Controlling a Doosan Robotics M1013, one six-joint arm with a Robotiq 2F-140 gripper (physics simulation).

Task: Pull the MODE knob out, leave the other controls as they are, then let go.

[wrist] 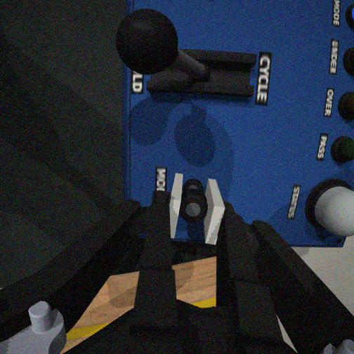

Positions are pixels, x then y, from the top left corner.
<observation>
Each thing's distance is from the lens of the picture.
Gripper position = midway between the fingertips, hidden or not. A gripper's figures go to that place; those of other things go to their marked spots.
gripper (pixel 192 189): 0.21 m
ball-ended lever (pixel 147 44): 0.13 m
mode knob (pixel 193 207): 0.17 m
The marked spots on the ball-ended lever and the mode knob are 0.12 m apart.
</observation>
